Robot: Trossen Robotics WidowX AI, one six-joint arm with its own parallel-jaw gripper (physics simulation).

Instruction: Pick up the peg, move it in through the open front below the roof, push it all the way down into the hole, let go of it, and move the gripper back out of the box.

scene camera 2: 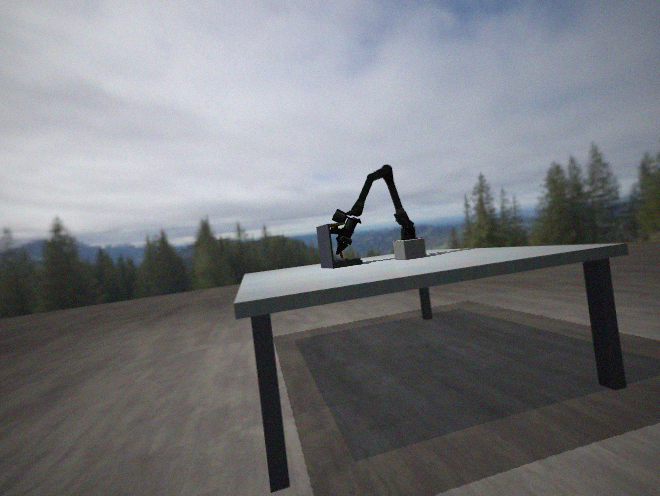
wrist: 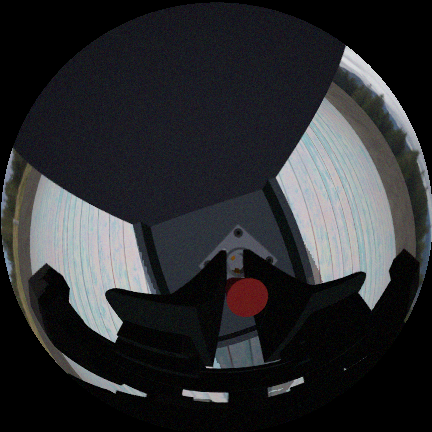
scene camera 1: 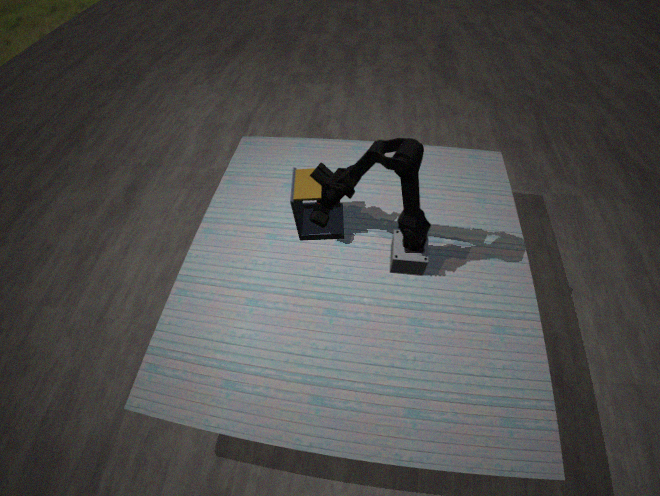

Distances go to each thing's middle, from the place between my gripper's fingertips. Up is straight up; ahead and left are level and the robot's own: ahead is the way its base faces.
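Distances counted from my hand: dark back wall (wrist: 191,113), 50 mm above, 60 mm ahead, 10 mm to the left; yellow roof (scene camera 1: 306,188), 160 mm above, 10 mm ahead, 10 mm to the left; dark box (scene camera 1: 335,227), 50 mm above, 20 mm behind; red peg (wrist: 245,296), 20 mm above, 20 mm behind, 10 mm to the left.
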